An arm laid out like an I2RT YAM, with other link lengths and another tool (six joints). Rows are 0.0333 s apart.
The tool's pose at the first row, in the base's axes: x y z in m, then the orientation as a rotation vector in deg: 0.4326 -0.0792 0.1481 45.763 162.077 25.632
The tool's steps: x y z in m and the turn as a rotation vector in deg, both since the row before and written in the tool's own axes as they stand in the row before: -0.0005 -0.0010 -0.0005 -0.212 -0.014 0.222; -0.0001 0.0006 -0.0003 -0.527 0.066 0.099; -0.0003 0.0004 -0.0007 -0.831 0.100 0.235; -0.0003 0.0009 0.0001 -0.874 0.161 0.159; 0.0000 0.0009 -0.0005 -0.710 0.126 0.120; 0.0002 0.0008 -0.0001 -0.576 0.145 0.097; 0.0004 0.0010 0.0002 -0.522 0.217 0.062
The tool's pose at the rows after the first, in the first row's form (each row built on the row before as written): 0.4324 -0.0804 0.1483 46.045 161.908 25.949; 0.4327 -0.0800 0.1488 46.088 161.702 26.723; 0.4330 -0.0800 0.1496 46.268 161.345 27.952; 0.4337 -0.0794 0.1498 46.326 161.035 29.258; 0.4340 -0.0788 0.1506 46.358 160.774 30.313; 0.4342 -0.0781 0.1510 46.380 160.597 31.192; 0.4344 -0.0770 0.1512 46.357 160.517 32.031
